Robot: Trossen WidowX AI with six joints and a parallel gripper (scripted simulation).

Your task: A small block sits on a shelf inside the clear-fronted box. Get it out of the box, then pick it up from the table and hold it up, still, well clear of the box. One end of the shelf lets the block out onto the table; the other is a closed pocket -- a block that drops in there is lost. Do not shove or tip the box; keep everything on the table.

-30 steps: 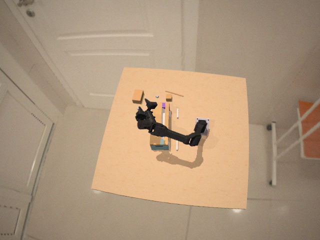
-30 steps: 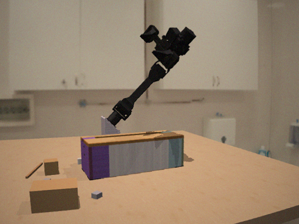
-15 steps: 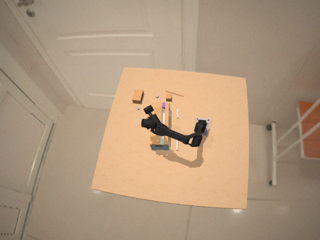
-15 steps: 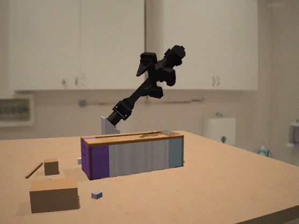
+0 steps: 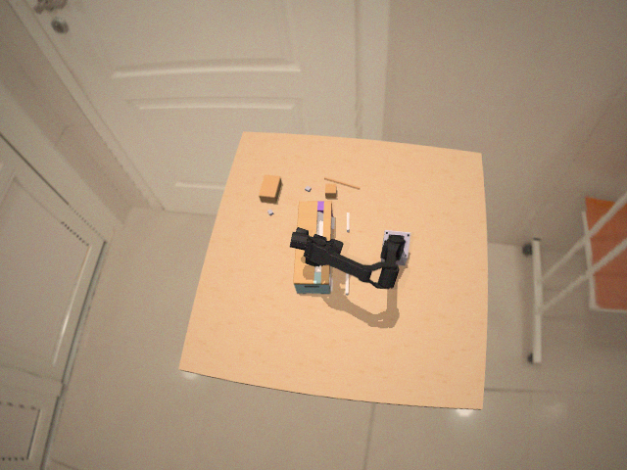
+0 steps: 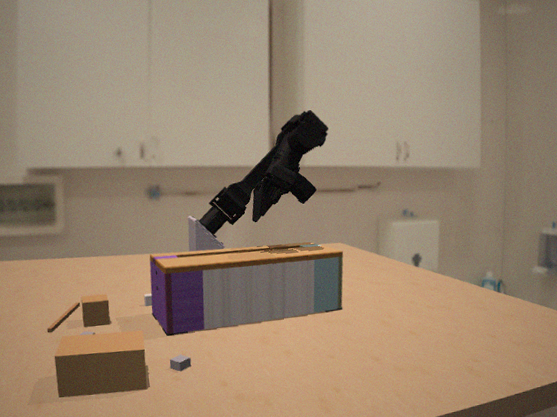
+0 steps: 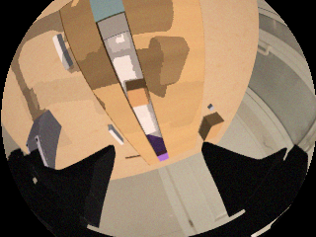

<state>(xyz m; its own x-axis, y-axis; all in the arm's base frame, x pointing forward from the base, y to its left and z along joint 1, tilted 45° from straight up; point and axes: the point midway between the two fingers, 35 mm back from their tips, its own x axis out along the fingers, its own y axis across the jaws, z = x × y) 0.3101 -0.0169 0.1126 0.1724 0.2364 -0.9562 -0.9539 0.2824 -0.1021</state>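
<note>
Now: the small brown block 1 cm to the right of my gripper tip and 11 cm below it. From my gripper tip the other things lie so: thin stick (5 cm behind, 41 cm to the right, 20 cm below); then wooden block (28 cm ahead, 33 cm to the right, 17 cm below); then long box (1 cm behind, 3 cm to the right, 14 cm below).
</note>
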